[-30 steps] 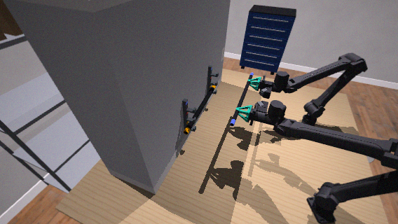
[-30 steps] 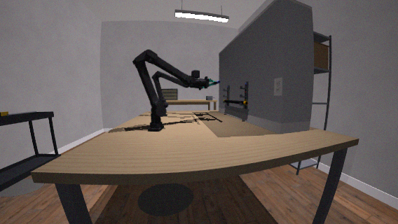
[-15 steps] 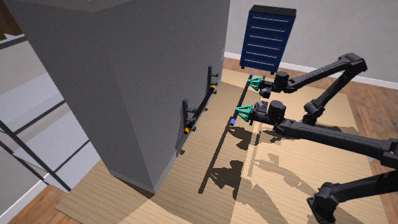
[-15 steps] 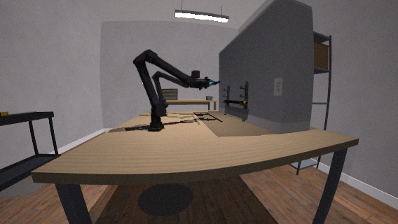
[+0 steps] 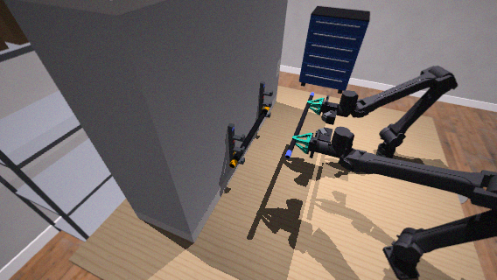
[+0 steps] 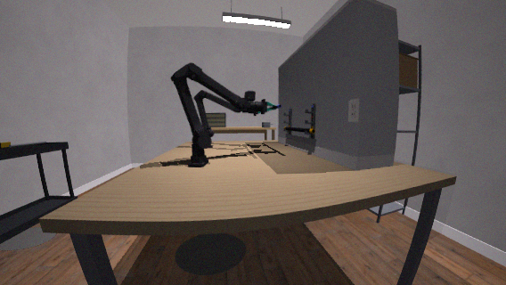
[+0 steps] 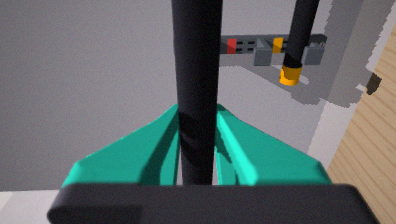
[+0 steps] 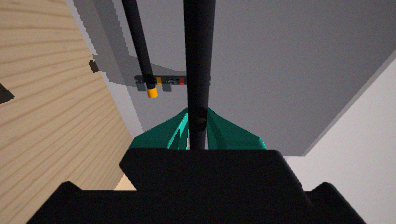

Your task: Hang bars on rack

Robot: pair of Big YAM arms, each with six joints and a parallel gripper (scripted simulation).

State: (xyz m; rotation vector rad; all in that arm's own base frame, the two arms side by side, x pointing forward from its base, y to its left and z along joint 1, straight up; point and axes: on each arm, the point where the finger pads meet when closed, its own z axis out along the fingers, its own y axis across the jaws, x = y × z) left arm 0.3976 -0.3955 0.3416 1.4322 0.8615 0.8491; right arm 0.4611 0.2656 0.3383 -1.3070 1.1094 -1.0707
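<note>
Right now the blue-ended bar is 150 mm to the right of my left hand and 10 mm behind it. Also, from my left hand: orange-ended bar (240 mm ahead, 160 mm to the right, 160 mm below); then grey wall block (420 mm ahead, 200 mm to the right, 110 mm above).
</note>
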